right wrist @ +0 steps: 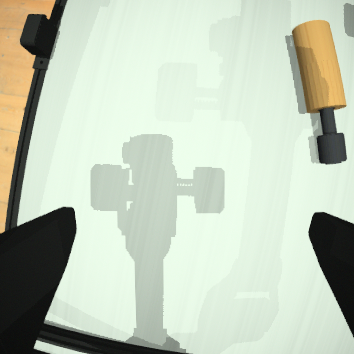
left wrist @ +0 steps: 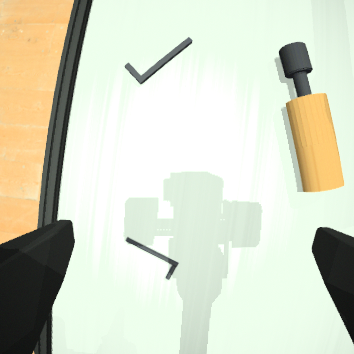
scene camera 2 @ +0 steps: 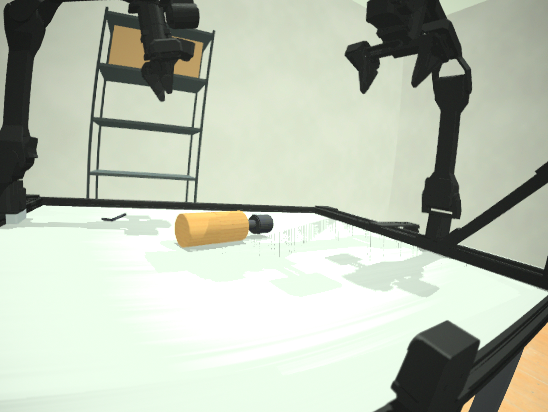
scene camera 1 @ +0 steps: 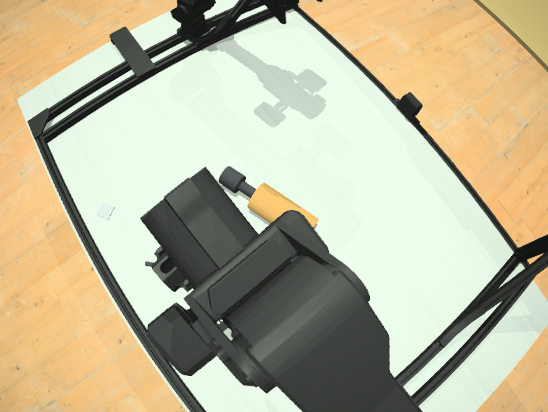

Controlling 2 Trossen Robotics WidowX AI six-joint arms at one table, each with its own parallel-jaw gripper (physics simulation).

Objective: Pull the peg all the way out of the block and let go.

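Places are measured from the left arm's base along level axes (x left, y back, z up), in millimetres.
Pixels of known places: left gripper, fingertip midpoint: [left wrist: 197,237] [scene camera 2: 165,97]; right gripper, fingertip midpoint: [right wrist: 196,222] [scene camera 2: 386,89] [scene camera 1: 302,11]; left arm's base, origin of the base link: [scene camera 2: 5,210]; right arm's base, origin of the base link: [scene camera 2: 435,239] [scene camera 1: 193,30].
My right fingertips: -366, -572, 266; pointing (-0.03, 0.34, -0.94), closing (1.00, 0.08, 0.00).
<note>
Ahead of a thing's pixels: the offset from my right fingertips to its top centre, as dx, dy, dz. "*": to the spot under its first point.
An orange cylindrical block {+183, +188, -229} [scene camera 1: 280,204] [scene camera 2: 211,229] [left wrist: 316,142] [right wrist: 320,67] lies on its side on the pale table. The dark grey peg {+201, +116, -239} [scene camera 1: 232,179] [scene camera 2: 261,224] [left wrist: 296,59] [right wrist: 332,148] sits in one end of it, with its thick head and a short length of thinner shaft outside; the rest of the shaft is hidden in the block. My left gripper [scene camera 1: 240,282] [scene camera 2: 165,95] [left wrist: 197,237] is open and empty, high above the table; in scene camera 1 it overlaps the block's lower edge. My right gripper [scene camera 2: 390,89] [right wrist: 196,222] is open and empty, also high, apart from block and peg.
Two thin L-shaped dark bars {+398, +72, -277} [left wrist: 165,61] {+399, +353, -279} [left wrist: 155,254] lie on the table in the left wrist view. A small pale tile {+445, -52, -282} [scene camera 1: 106,210] lies near the left rail. A black box {* -202, +191, -236} [scene camera 1: 411,105] [scene camera 2: 435,370] [right wrist: 36,34] is fixed to the table's rail. A shelf rack [scene camera 2: 147,126] stands behind.
</note>
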